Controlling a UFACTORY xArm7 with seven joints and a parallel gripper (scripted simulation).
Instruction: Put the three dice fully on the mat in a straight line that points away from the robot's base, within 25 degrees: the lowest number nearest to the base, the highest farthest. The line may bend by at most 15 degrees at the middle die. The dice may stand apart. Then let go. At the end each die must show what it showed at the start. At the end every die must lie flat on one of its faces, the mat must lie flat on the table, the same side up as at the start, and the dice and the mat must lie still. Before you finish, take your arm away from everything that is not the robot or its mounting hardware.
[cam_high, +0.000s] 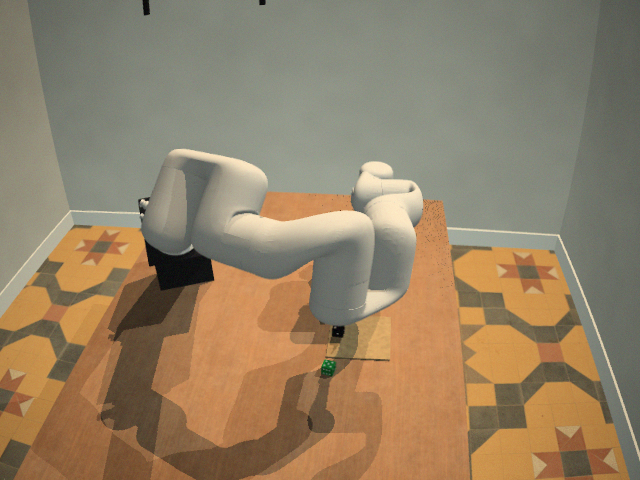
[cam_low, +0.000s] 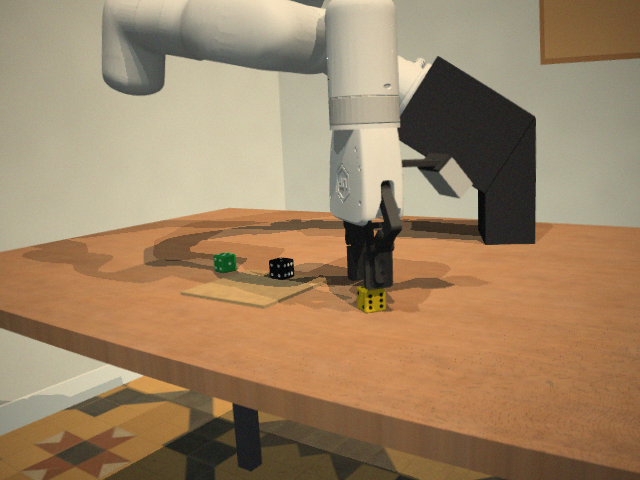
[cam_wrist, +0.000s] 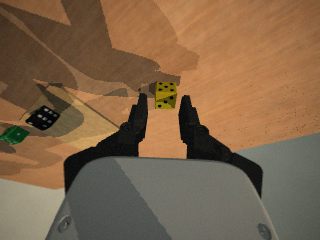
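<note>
Right now the yellow die is 40 mm below my hand. From my hand the other things lie so: tan mat: 30 mm behind, 180 mm to the right, 50 mm below; black die: 70 mm behind, 170 mm to the right, 30 mm below; green die: 90 mm behind, 290 mm to the right, 40 mm below.
</note>
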